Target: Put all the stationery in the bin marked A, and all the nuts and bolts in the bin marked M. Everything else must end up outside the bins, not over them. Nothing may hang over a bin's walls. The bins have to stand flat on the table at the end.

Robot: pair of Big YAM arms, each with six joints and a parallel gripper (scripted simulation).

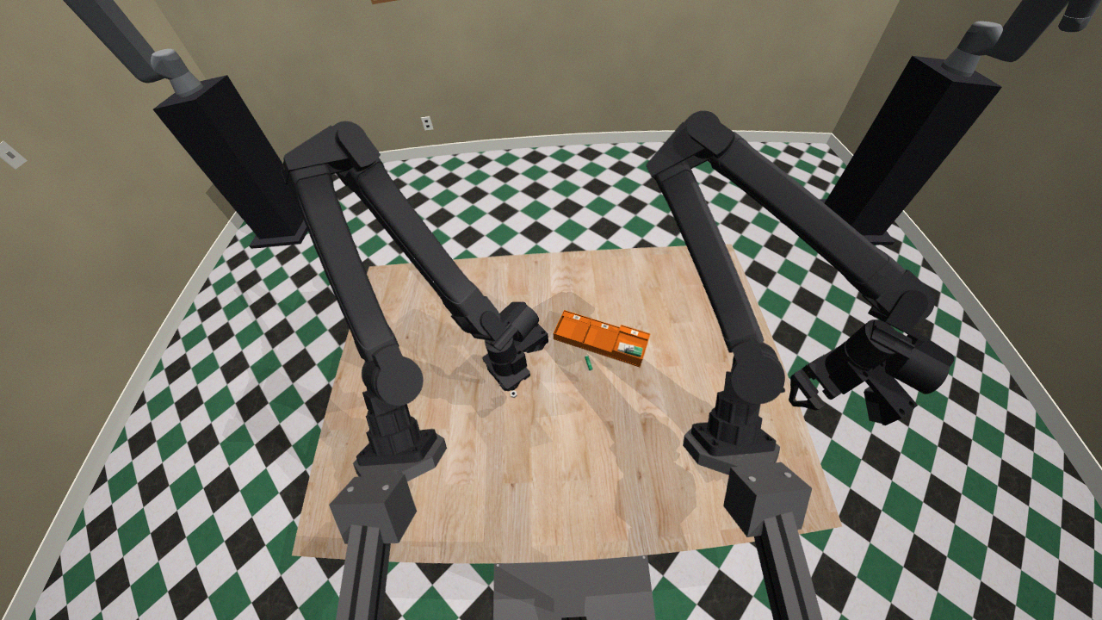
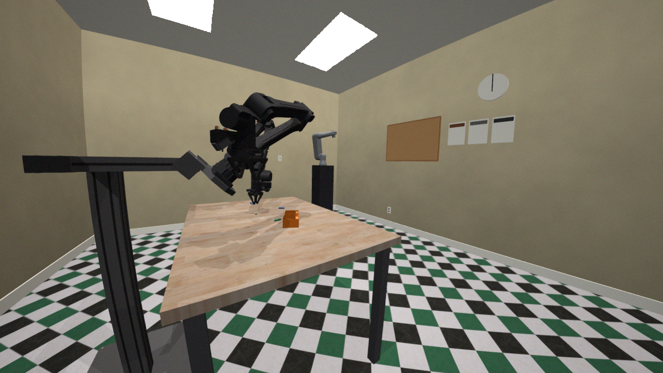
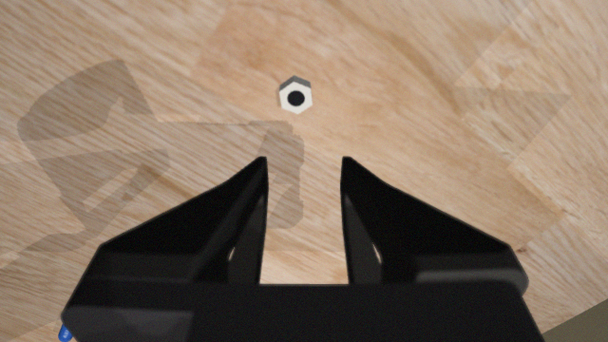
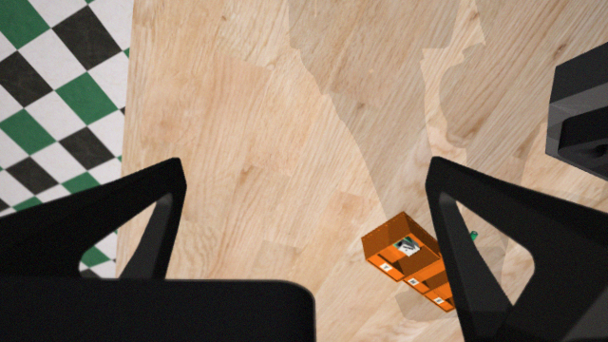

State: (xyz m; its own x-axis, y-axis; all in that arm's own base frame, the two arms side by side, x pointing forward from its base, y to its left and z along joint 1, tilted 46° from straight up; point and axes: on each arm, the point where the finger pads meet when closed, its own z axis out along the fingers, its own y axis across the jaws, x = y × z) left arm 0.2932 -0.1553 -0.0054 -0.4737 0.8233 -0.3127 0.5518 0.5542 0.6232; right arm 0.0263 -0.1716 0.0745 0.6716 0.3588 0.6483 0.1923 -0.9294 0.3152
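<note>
Now: the hex nut 7 cm below my left hand. The rest, counted from my left hand: pencil sharpener 31 cm to the right, 11 cm ahead, 5 cm below; green cylinder 20 cm to the right, 9 cm ahead, 7 cm below; blue cylinder 20 cm ahead, 8 cm to the left, 7 cm below.
</note>
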